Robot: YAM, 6 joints.
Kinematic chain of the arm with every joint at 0, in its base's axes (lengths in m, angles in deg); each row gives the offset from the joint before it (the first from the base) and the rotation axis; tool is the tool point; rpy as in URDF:
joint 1: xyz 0 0 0.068 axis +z
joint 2: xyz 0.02 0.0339 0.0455 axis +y
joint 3: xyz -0.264 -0.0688 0 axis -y
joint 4: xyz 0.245 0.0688 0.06 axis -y
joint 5: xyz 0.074 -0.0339 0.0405 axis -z
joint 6: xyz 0.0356 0 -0.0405 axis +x
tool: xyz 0 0 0 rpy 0 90 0
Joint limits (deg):
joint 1: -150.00..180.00
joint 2: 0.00..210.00
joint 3: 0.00..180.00
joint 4: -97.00..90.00
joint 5: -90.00..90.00
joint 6: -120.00..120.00
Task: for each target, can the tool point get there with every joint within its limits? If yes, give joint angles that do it. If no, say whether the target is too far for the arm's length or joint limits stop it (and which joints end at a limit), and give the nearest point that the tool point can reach.
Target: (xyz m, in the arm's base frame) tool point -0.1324 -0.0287 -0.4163
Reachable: no: joint limits stop it (at a limit: joint 1, joint 2) | nearest point -0.1476 -0.0110 -0.3641 | short by 0.057 m
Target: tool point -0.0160 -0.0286 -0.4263
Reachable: no: joint limits stop it (at a limit: joint 2) | nearest point -0.0387 -0.0693 -0.3383 | short by 0.100 m
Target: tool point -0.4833 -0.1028 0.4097
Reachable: yes | joints 9.30 22.20 164.23 -29.23 41.05 -22.75
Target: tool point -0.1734 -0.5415 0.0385
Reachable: yes | joints -105.14 170.01 117.54 74.53 46.74 63.94
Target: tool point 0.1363 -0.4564 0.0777
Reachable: yes | joints -70.31 144.53 109.79 -52.32 45.70 -97.66
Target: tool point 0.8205 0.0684 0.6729
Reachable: no: too far | nearest point 0.5317 0.0443 0.4711 | short by 0.353 m
